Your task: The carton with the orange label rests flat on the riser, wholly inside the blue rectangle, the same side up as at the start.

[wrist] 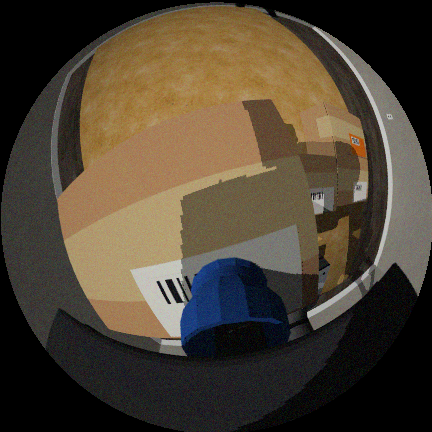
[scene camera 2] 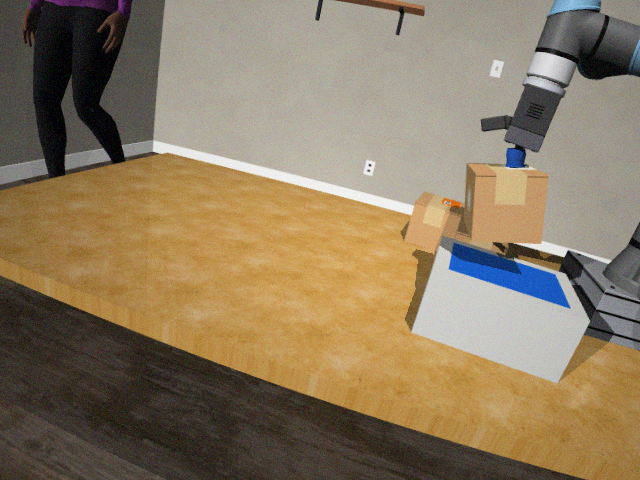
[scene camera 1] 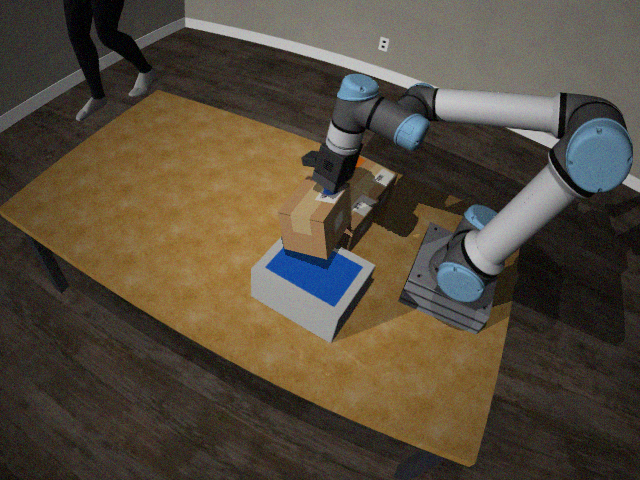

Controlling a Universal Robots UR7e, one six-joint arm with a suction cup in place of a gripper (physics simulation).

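Pixels of known places: hand, its tool point: (wrist: 228, 269) (scene camera 1: 328, 192); arm's base, origin of its link: (scene camera 2: 636, 288).
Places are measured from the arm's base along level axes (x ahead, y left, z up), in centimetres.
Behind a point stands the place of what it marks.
Observation:
The carton with the orange label (scene camera 1: 360, 162) {x 42.3, y -24.5, z 1.5 cm} (scene camera 2: 421, 235) {x 49.3, y -12.6, z -7.0 cm} (wrist: 356, 145) {x 44.1, y -22.2, z 1.6 cm} rests on the table behind the riser, label up, partly hidden in scene camera 1. My gripper, a blue suction cup (scene camera 1: 328, 191) (scene camera 2: 515, 157) (wrist: 232, 300), is shut on a different carton with a white barcode label (scene camera 1: 316, 237) {x 32.4, y 23.9, z 14.5 cm} (scene camera 2: 480, 206) {x 40.2, y 24.7, z 12.4 cm} (wrist: 150, 210) {x 39.7, y 15.4, z 18.0 cm}. It holds this carton by its top, roughly level, in the air above the back part of the riser (scene camera 1: 294, 304) {x 31.5, y 32.2, z -2.0 cm} (scene camera 2: 491, 330) {x 32.7, y 32.2, z -4.7 cm}. The blue rectangle (scene camera 1: 323, 284) {x 27.6, y 25.6, z 2.1 cm} (scene camera 2: 537, 288) {x 27.0, y 25.6, z 2.0 cm} on the riser's top bears no carton; a shadow falls on its back part.
Two more white-label cartons (scene camera 1: 382, 177) {x 33.1, y -22.3, z 1.5 cm} (scene camera 1: 361, 207) {x 32.4, y -5.2, z 1.6 cm} (wrist: 360, 192) {x 32.3, y -22.9, z 1.5 cm} (wrist: 318, 197) {x 33.1, y -5.9, z 1.5 cm} stand beside the orange-label one on the table (scene camera 1: 155, 206) {x 90.7, y 23.2, z -10.0 cm} (scene camera 2: 232, 258) {x 81.7, y 28.6, z -10.0 cm}. The arm's base (scene camera 1: 429, 268) {x 6.6, y 3.8, z 1.1 cm} (scene camera 2: 589, 273) {x 11.2, y 1.1, z 0.4 cm} is right of the riser. A person (scene camera 1: 85, 51) (scene camera 2: 54, 77) stands beyond the table's far left end.

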